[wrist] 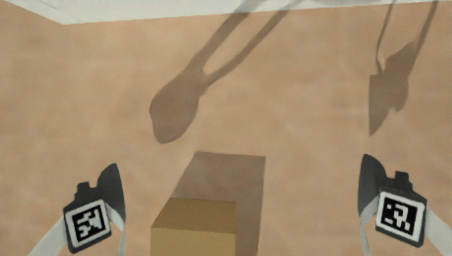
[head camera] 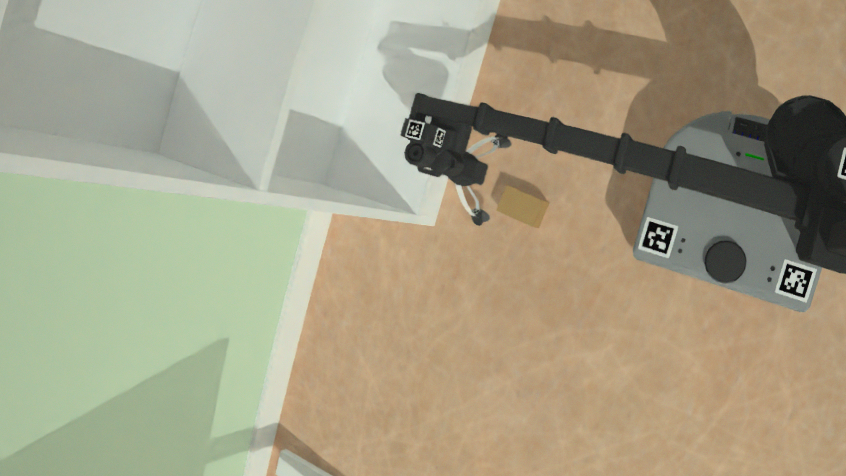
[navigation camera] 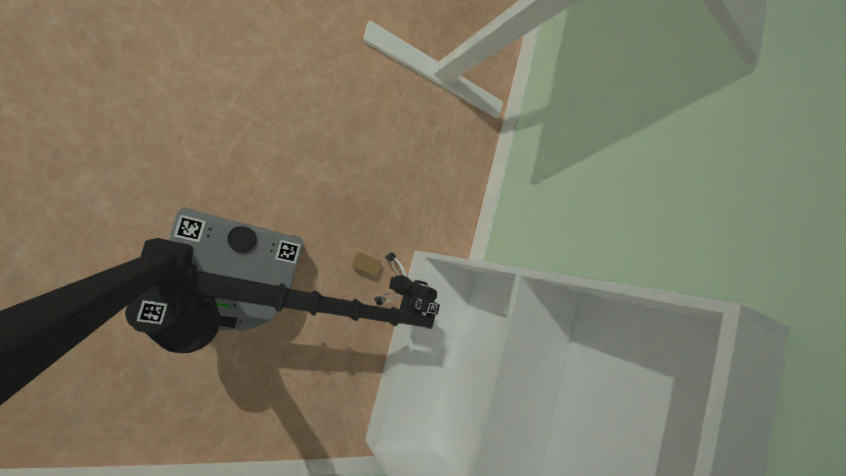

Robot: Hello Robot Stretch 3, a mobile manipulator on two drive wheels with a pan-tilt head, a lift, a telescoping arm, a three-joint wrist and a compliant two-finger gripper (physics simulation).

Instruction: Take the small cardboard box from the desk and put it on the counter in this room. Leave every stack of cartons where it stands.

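Seen in the pictures: gripper, fingertip midpoint: (head camera: 494,180) (navigation camera: 383,277); robot's base, link origin: (head camera: 723,260) (navigation camera: 241,237).
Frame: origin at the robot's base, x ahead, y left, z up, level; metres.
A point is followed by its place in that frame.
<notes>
The small cardboard box (head camera: 523,206) @(y -0.431, x 0.016, z 0.050 m) (navigation camera: 367,265) @(y -0.436, x 0.011, z 0.051 m) (wrist: 193,242) lies on the brown floor between the robot base and the white shelf unit. In the wrist view it is at the bottom edge, left of centre, and partly cut off. My gripper (head camera: 490,179) @(y -0.516, x -0.022, z 0.038 m) (navigation camera: 385,278) @(y -0.516, x -0.022, z 0.038 m) (wrist: 238,180) @(y -0.516, x -0.022, z 0.038 m) is open, with its fingers wide apart and nothing between them. It hangs above the floor on the shelf unit's side of the box, and its shadow falls beyond the fingers. No desk top, counter or stack of cartons can be made out.
The white open-fronted shelf unit (head camera: 354,211) @(y -0.644, x 0.111, z 0.345 m) (navigation camera: 751,378) @(y -0.749, x 0.008, z 1.060 m) stands close behind the wrist, against the green wall (head camera: 147,260) @(y -0.948, x 0.307, z 0.547 m) (navigation camera: 650,224) @(y -0.948, x 0.330, z 0.755 m). A white leg with a foot (navigation camera: 402,47) stands farther along the wall. My base (head camera: 680,195) @(y -0.112, x -0.086, z 0.160 m) (navigation camera: 254,266) @(y -0.051, x -0.066, z 0.160 m) is on the box's other side.
</notes>
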